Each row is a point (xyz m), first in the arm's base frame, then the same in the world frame.
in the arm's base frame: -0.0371 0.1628 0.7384
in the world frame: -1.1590 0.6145 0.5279
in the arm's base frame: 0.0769 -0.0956 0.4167
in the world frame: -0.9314 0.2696 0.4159
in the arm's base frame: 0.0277 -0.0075 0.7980
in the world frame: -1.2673 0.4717 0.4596
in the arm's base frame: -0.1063 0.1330 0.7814
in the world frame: -1.1959 0.6530 0.4594
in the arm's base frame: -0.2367 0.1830 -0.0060
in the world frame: -0.4088 0.5500 0.3624
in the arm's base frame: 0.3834 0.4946 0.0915
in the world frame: -0.5302 0.3728 1.0295
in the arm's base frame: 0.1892 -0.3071 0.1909
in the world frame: -0.7842 -0.0147 0.3398
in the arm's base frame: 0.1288 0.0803 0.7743
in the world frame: -1.2404 0.4567 0.5921
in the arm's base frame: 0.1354 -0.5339 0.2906
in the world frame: -0.9247 -0.1047 0.1489
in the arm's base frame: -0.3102 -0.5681 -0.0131
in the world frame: -0.5687 0.0853 -0.2104
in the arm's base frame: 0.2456 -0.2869 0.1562
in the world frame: -0.7555 -0.0489 0.3928
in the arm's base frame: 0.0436 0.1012 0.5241
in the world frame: -0.9819 0.4569 0.5332
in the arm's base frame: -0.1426 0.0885 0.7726
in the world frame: -1.1921 0.6446 0.4021
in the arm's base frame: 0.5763 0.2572 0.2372
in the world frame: -0.7580 0.1226 1.0113
